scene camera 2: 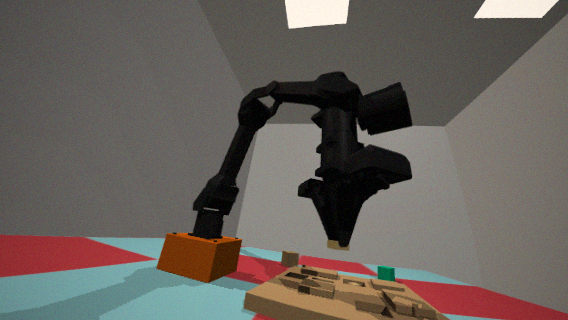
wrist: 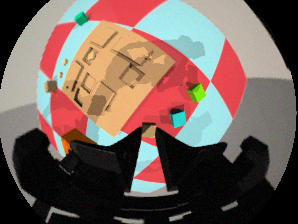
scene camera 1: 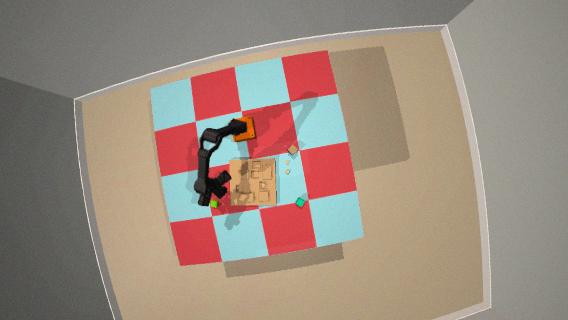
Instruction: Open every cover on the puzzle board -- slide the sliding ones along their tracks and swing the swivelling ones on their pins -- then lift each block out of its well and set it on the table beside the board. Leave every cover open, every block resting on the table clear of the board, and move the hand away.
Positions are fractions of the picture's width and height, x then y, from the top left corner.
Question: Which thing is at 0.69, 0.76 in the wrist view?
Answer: My gripper.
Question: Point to a wooden puzzle board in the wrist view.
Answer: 0.44, 0.37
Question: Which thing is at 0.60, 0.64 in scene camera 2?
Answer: My gripper.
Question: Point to a wooden puzzle board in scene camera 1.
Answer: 0.45, 0.58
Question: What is my gripper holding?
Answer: A small tan block.
